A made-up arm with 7 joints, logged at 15 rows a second.
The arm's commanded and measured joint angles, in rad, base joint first. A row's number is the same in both.
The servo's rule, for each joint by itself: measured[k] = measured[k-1] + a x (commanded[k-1-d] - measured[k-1]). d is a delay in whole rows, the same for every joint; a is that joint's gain. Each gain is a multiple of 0.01, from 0.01 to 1. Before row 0 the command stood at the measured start. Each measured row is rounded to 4 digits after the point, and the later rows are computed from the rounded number. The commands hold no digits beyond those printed.
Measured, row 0:
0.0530, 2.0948, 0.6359, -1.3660, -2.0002, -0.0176, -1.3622
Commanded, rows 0 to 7:
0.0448, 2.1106, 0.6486, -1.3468, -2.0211, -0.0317, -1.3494
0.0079, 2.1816, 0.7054, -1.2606, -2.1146, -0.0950, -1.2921
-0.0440, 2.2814, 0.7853, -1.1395, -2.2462, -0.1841, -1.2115
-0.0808, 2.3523, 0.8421, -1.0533, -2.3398, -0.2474, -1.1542
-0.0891, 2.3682, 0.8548, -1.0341, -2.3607, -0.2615, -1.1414
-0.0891, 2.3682, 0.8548, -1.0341, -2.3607, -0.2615, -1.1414
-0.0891, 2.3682, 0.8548, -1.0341, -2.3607, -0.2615, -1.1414
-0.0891, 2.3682, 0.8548, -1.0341, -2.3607, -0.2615, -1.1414
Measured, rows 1 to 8:
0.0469, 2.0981, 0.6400, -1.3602, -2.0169, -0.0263, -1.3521
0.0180, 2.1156, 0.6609, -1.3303, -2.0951, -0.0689, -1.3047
-0.0279, 2.1504, 0.7007, -1.2731, -2.2160, -0.1403, -1.2311
-0.0670, 2.1928, 0.7459, -1.2072, -2.3150, -0.2067, -1.1703
-0.0834, 2.2296, 0.7807, -1.1553, -2.3516, -0.2407, -1.1475
-0.0876, 2.2587, 0.8044, -1.1189, -2.3589, -0.2536, -1.1427
-0.0887, 2.2817, 0.8205, -1.0935, -2.3603, -0.2585, -1.1417
-0.0890, 2.2999, 0.8315, -1.0757, -2.3606, -0.2604, -1.1415
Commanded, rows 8 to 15:
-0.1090, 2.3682, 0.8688, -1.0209, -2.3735, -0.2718, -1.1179
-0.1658, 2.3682, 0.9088, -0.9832, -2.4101, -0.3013, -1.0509
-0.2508, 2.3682, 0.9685, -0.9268, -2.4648, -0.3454, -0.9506
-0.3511, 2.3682, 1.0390, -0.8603, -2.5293, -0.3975, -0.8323
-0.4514, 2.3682, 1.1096, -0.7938, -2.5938, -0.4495, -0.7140
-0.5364, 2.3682, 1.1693, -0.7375, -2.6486, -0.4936, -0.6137
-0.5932, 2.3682, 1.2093, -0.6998, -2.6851, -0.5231, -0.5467
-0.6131, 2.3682, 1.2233, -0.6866, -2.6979, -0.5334, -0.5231
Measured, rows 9 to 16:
-0.1038, 2.3142, 0.8434, -1.0593, -2.3709, -0.2675, -1.1229
-0.1497, 2.3255, 0.8643, -1.0365, -2.4023, -0.2885, -1.0660
-0.2245, 2.3345, 0.8976, -1.0036, -2.4523, -0.3238, -0.9748
-0.3182, 2.3416, 0.9428, -0.9606, -2.5139, -0.3695, -0.8622
-0.4168, 2.3472, 0.9962, -0.9106, -2.5778, -0.4191, -0.7451
-0.5053, 2.3516, 1.0516, -0.8587, -2.6344, -0.4653, -0.6413
-0.5703, 2.3551, 1.1021, -0.8110, -2.6750, -0.5011, -0.5666
-0.6020, 2.3579, 1.1409, -0.7737, -2.6933, -0.5211, -0.5322

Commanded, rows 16 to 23:
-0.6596, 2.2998, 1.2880, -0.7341, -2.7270, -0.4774, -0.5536
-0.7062, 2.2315, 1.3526, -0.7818, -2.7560, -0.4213, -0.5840
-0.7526, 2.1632, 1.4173, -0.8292, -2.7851, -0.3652, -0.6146
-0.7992, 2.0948, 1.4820, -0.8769, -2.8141, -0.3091, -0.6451
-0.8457, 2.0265, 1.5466, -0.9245, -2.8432, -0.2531, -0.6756
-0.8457, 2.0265, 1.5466, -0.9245, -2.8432, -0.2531, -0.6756
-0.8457, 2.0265, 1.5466, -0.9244, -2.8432, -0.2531, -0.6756
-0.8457, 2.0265, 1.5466, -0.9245, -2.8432, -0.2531, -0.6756
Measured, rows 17 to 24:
-0.6446, 2.3457, 1.1880, -0.7618, -2.7203, -0.4940, -0.5491
-0.6902, 2.3217, 1.2407, -0.7678, -2.7489, -0.4489, -0.5767
-0.7364, 2.2884, 1.2972, -0.7862, -2.7779, -0.3970, -0.6066
-0.7829, 2.2477, 1.3563, -0.8134, -2.8069, -0.3425, -0.6370
-0.8294, 2.2012, 1.4172, -0.8467, -2.8359, -0.2871, -0.6675
-0.8415, 2.1645, 1.4586, -0.8700, -2.8417, -0.2660, -0.6739
-0.8446, 2.1355, 1.4868, -0.8863, -2.8429, -0.2580, -0.6752
-0.8454, 2.1126, 1.5059, -0.8978, -2.8431, -0.2550, -0.6755

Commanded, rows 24 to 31:
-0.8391, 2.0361, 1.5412, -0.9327, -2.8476, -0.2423, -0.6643
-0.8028, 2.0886, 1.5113, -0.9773, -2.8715, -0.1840, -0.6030
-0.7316, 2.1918, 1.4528, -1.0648, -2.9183, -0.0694, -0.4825
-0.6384, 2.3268, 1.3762, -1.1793, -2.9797, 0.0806, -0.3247
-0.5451, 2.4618, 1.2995, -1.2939, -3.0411, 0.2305, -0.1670
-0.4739, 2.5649, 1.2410, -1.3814, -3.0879, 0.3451, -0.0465
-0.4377, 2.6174, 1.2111, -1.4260, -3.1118, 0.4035, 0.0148
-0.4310, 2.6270, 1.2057, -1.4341, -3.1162, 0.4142, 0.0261
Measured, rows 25 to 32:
-0.8407, 2.0965, 1.5172, -0.9083, -2.8467, -0.2471, -0.6667
-0.8127, 2.0948, 1.5153, -0.9290, -2.8665, -0.2080, -0.6164
-0.7527, 2.1152, 1.4953, -0.9697, -2.9079, -0.1221, -0.5106
-0.6681, 2.1596, 1.4572, -1.0326, -2.9653, 0.0036, -0.3637
-0.5771, 2.2231, 1.4067, -1.1110, -3.0259, 0.1443, -0.2083
-0.5007, 2.2949, 1.3537, -1.1921, -3.0755, 0.2688, -0.0805
-0.4541, 2.3626, 1.3081, -1.2623, -3.1045, 0.3523, -0.0052
-0.4370, 2.4181, 1.2753, -1.3138, -3.1139, 0.3907, 0.0195

